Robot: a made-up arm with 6 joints.
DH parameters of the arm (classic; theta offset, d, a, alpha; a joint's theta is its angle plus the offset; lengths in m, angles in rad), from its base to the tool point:
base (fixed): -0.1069 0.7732 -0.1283 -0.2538
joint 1: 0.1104 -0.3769 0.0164 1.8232
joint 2: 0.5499 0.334 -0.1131 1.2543
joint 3: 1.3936 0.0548 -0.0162 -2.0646
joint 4: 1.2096 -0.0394 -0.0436 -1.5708
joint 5: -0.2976 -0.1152 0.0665 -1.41
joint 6: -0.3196 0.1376 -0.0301 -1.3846
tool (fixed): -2.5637 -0.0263 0 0
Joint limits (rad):
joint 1: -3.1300..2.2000
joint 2: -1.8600..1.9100
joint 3: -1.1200..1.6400
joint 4: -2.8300..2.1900
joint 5: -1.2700..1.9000
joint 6: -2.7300..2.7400
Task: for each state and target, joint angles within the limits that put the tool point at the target. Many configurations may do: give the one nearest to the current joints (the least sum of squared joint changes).
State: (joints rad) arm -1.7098 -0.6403 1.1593 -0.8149 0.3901 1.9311
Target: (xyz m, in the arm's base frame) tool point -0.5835 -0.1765 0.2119
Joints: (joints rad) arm -1.4386 -0.6673 0.6222 -0.6489 0.2510 1.7290
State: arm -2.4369 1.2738 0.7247 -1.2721 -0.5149 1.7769
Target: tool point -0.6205 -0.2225 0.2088
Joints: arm -1.7336 1.1804 1.2124 -1.0205 0.0179 2.2925
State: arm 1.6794 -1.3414 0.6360 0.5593 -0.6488 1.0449
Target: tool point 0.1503 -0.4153 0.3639
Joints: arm 0.7492 -1.3145 0.6590 0.3835 -0.2136 0.9115
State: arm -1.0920 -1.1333 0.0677 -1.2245 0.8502 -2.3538
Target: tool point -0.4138 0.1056 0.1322
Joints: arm -1.6745 -1.5003 -0.0282 -1.1101 0.9082 -2.3026
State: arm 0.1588 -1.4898 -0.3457 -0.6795 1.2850 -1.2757
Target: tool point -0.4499 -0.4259 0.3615
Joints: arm -0.0489 -1.5687 -0.4070 -0.5644 1.4122 -1.3013
